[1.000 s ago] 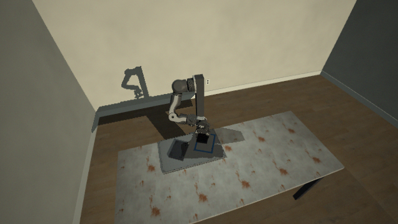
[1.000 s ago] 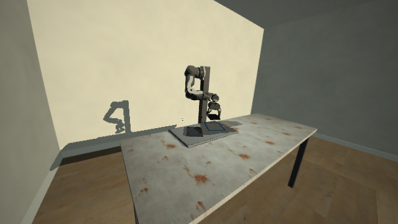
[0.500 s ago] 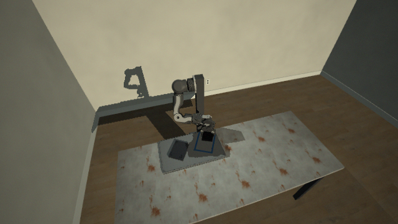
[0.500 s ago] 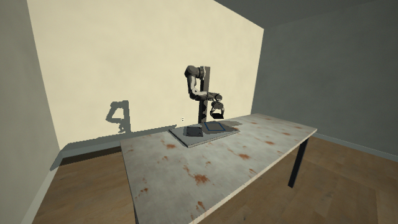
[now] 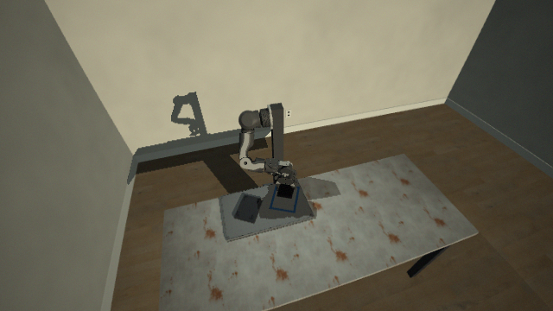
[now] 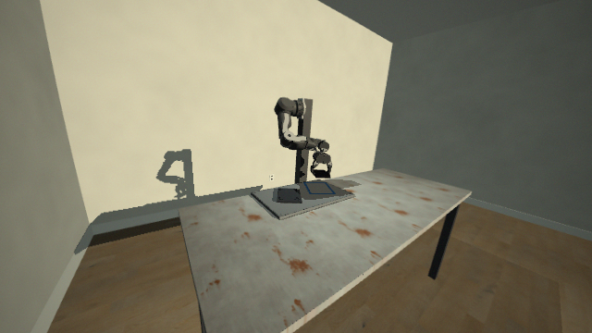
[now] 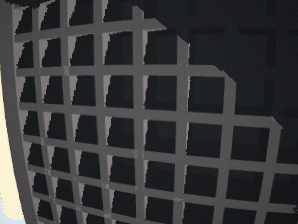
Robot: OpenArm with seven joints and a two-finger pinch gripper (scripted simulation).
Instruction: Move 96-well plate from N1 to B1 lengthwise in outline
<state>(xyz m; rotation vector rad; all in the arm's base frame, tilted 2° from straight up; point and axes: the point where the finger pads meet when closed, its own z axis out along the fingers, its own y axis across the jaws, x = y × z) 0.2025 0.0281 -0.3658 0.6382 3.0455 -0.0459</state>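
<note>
My gripper is now 1 cm past the small white label, 15 cm to the left of it and 8 cm above it. From my hand the other things lie so: dark 96-well plate: right at my hand; then dark plate nest: 3 cm ahead, 23 cm to the right, 8 cm below.
</note>
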